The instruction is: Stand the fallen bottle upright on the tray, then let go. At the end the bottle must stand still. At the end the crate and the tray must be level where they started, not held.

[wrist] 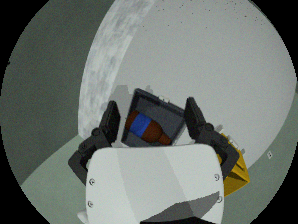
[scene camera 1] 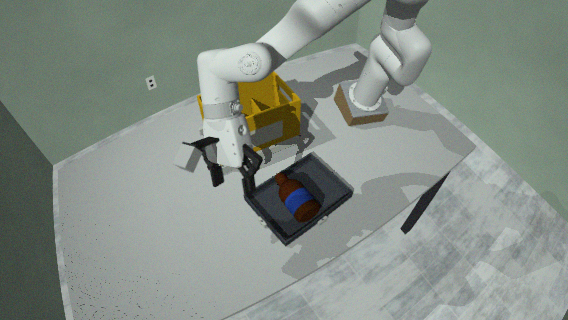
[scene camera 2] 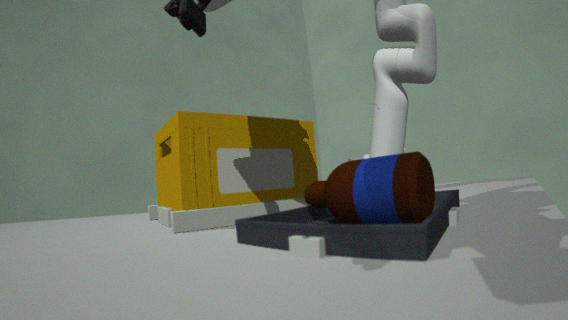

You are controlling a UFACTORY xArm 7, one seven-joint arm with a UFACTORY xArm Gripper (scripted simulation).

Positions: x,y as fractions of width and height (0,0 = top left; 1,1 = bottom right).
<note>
In view: my gripper (scene camera 1: 0.41,0.59), a yellow crate (scene camera 2: 0.38,0.50) and a dark grey tray (scene camera 1: 0.58,0.60).
The dark grey tray also shows in the wrist view (wrist: 0.58,0.53). My gripper also shows in the wrist view (wrist: 0.51,0.48).
</note>
